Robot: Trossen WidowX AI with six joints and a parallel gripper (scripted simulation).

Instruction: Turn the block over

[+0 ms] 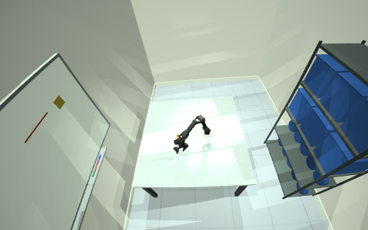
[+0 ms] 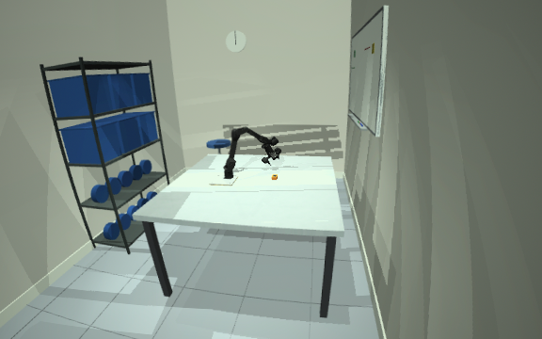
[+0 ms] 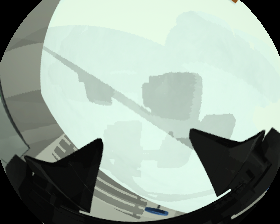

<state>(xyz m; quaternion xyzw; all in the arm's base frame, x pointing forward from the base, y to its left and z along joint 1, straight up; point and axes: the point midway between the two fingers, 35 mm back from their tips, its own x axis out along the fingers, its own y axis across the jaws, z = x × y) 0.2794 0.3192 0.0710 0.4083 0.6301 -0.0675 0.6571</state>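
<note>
Now: the block 240 mm to the right of my gripper tip, 70 mm ahead of it and 30 mm below it.
</note>
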